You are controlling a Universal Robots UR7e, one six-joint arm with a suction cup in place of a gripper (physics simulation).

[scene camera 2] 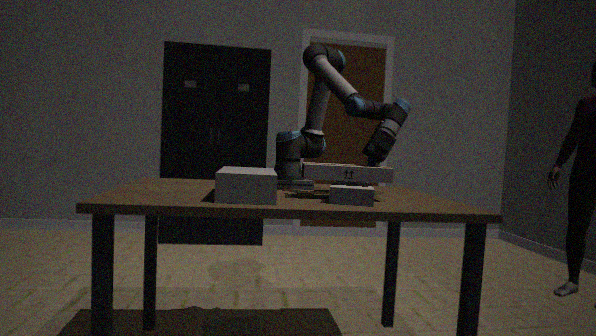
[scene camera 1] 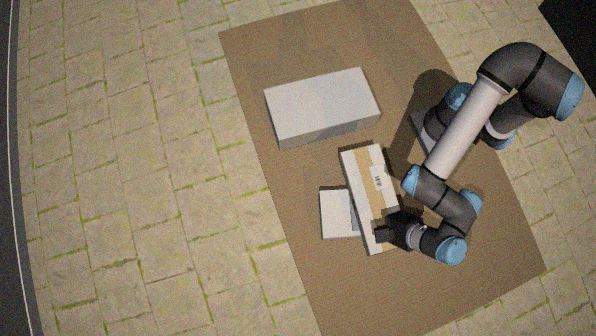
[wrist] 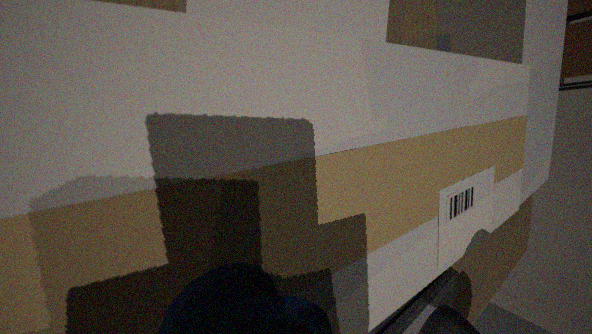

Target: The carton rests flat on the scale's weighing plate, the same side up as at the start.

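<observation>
A carton is here in what I see, and so is a scale, along with my suction cup.
</observation>
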